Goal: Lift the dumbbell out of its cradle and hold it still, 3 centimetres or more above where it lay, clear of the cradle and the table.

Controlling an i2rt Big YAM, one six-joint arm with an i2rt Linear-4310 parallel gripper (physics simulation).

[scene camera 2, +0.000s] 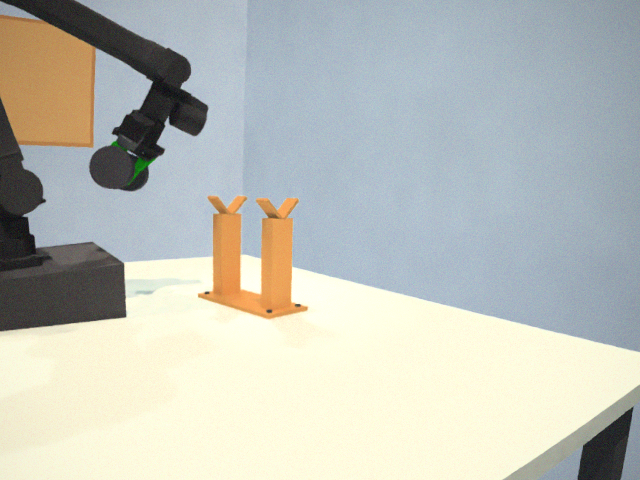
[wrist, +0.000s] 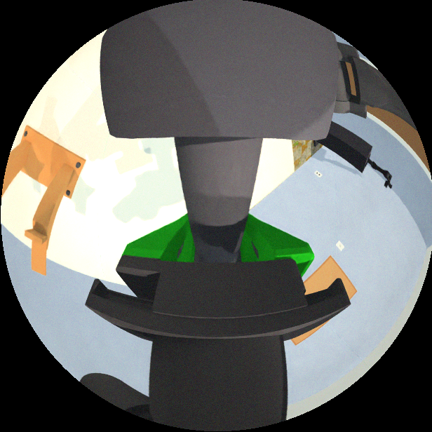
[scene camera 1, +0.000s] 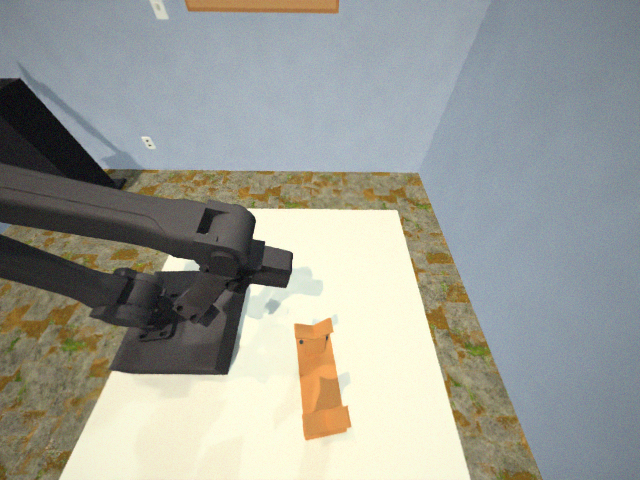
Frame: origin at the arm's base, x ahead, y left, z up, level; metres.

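Where they show: arm's base, origin of its link: [scene camera 2: 12, 263] [scene camera 1: 163, 316].
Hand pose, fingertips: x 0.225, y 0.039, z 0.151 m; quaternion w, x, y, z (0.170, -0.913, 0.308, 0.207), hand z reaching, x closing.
Things, the pixels of their top centre, and the offset from my fingertips. Level surfaces: height alone.
- dark grey dumbbell, centre of its top: [scene camera 2: 121, 149] dx -0.008, dy -0.031, dz +0.064 m
- orange cradle, centre of its top: [scene camera 2: 251, 197] [scene camera 1: 319, 369] dx +0.182, dy -0.220, dz -0.029 m
- white table, height of its surface: dz -0.242 m
The dark grey dumbbell [scene camera 2: 111, 166] [wrist: 220, 75] hangs in the air, well above the table and left of the cradle in scene camera 2. It touches neither. In the wrist view its large head fills the top, with the handle running down between the fingers. My gripper [scene camera 2: 131, 158] [wrist: 217, 215], with green fingers, is shut on the handle. The orange cradle [scene camera 1: 317, 374] [scene camera 2: 227, 253] [wrist: 54, 159] stands upright on the table, and both of its V-shaped rests are bare. In scene camera 1 the arm hides the gripper, and the dumbbell cannot be made out.
The arm's dark base block [scene camera 1: 186, 356] [scene camera 2: 62, 294] stands on the white table [scene camera 1: 392, 413] [scene camera 2: 387, 387], left of the cradle in both scene views. Blue walls [scene camera 1: 310, 93] [scene camera 2: 439, 129] rise behind the table. A large black object [scene camera 1: 46, 129] is at the far left of scene camera 1.
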